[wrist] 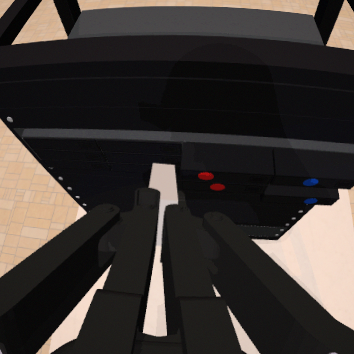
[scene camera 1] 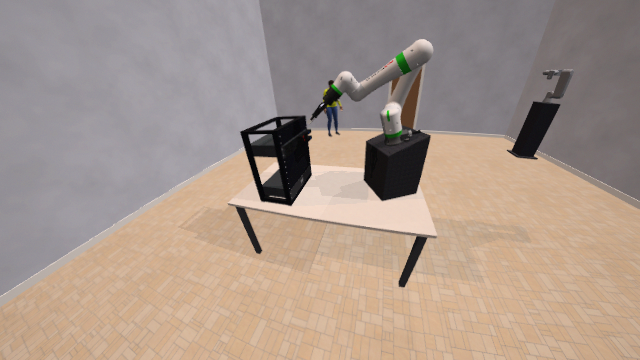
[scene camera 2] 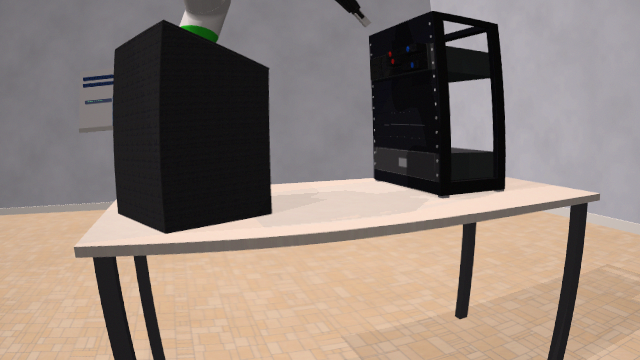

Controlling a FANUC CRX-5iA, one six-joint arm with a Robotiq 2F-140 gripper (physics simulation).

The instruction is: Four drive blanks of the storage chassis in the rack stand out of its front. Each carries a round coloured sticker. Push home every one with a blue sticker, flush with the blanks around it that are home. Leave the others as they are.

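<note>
The black rack [scene camera 1: 285,167] [scene camera 2: 444,125] [wrist: 100,52] holds the storage chassis [scene camera 2: 380,68] [wrist: 65,150] near its top. Two blanks with red stickers, an upper one [scene camera 2: 390,53] [wrist: 205,176] and a lower one [scene camera 2: 392,61] [wrist: 217,187], stand out of its front. Two with blue stickers, an upper one [scene camera 2: 407,49] [wrist: 310,182] and a lower one [scene camera 2: 412,65] [wrist: 310,201], stand out to their right. My gripper [scene camera 1: 311,119] [scene camera 2: 364,19] [wrist: 161,181] is shut and empty, with a pale tip. It is in front of the rack's upper part, left of the red stickers in the wrist view.
The rack and the arm's black pedestal [scene camera 1: 397,170] [scene camera 2: 200,135] stand on the pale table [scene camera 1: 335,207] [scene camera 2: 300,235]. A grey panel [scene camera 2: 405,162] fills the rack's bottom. A person [scene camera 1: 332,112] stands behind the table, and another arm on a black stand [scene camera 1: 535,130] is far right.
</note>
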